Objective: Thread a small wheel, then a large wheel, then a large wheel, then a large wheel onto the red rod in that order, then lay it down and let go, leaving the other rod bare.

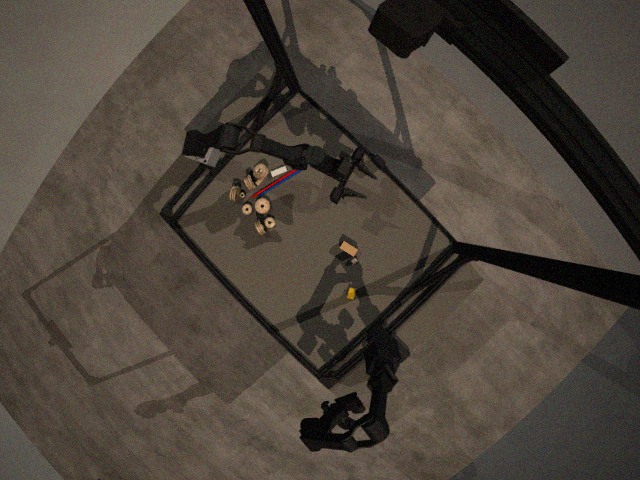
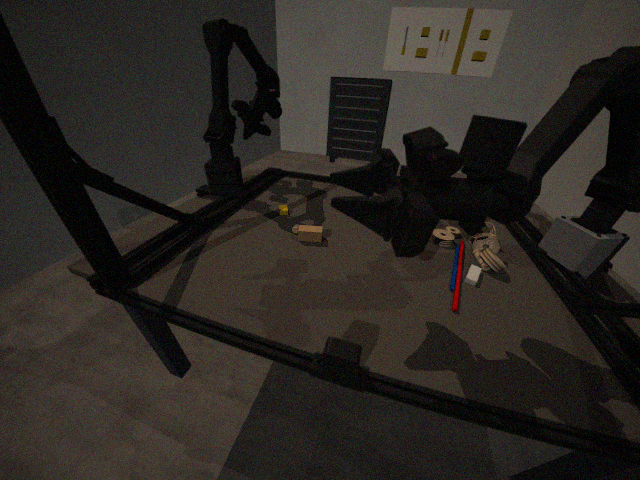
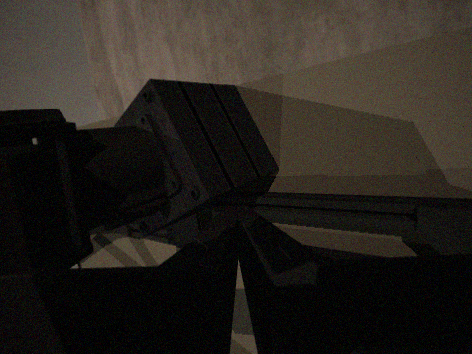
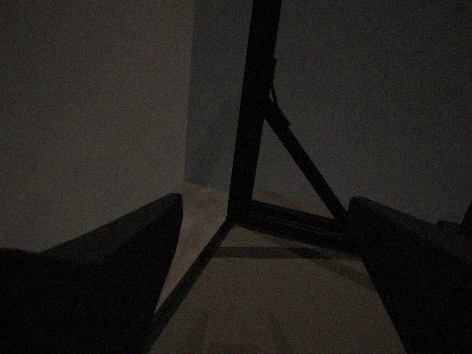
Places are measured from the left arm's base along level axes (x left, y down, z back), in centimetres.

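Pixels of known places: left gripper, between the fingertips: [image 1: 355,392] [image 2: 244,139] [image 3: 236,216]; right gripper, between the fingertips: [image 1: 372,188] [image 2: 330,188] [image 4: 265,205]; left arm's base, origin of its link: [image 1: 384,367] [image 2: 222,160] [image 3: 145,167]; right arm's base, origin of its link: [image 1: 200,147] [image 2: 592,226].
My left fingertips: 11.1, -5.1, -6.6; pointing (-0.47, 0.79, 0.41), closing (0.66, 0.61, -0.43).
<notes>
For each thing: its top centre in the pictures, then the offset to it from my left fingertips, as dx, dy, dz.
- red rod, centre of its top: [image 2: 460,268] [image 1: 281,178] -61.9, +14.9, -53.7
- blue rod, centre of its top: [image 2: 456,263] [image 1: 280,182] -60.3, +14.9, -53.7
- large wheel, centre of its top: [image 2: 443,234] [image 1: 262,205] -49.7, +13.8, -56.7
- small wheel, centre of its top: [image 2: 452,229] [image 1: 247,209] -46.5, +14.6, -62.2
- white block, centre of its top: [image 2: 474,272] [image 1: 278,171] -64.0, +14.7, -55.6
- wooden block, centre of its top: [image 2: 310,228] [image 1: 348,248] -46.2, +12.9, -21.2
- yellow cube, centre of its top: [image 2: 283,207] [image 1: 351,293] -30.9, +14.4, -14.2
The red rod [image 1: 274,184] [image 2: 458,281] lies bare on the table, with the blue rod [image 1: 282,184] [image 2: 454,267] right against it. Several wooden wheels lie around their far ends: a large wheel [image 1: 262,206] [image 2: 444,234], a small wheel [image 1: 247,209], and a leaning stack [image 1: 248,182] [image 2: 486,250]. My right gripper [image 1: 365,183] [image 2: 341,191] [image 4: 265,205] is open and empty, low over the table, off to the side of the rods. My left gripper [image 1: 334,411] [image 2: 248,116] [image 3: 236,216] is shut and empty, folded back outside the table frame.
A white block [image 1: 279,170] [image 2: 473,274] lies beside the rods. A wooden block [image 1: 349,248] [image 2: 310,233] and a yellow cube [image 1: 350,293] [image 2: 284,210] lie nearer the left arm's base. A black frame rail [image 1: 237,295] [image 2: 237,335] borders the table.
</notes>
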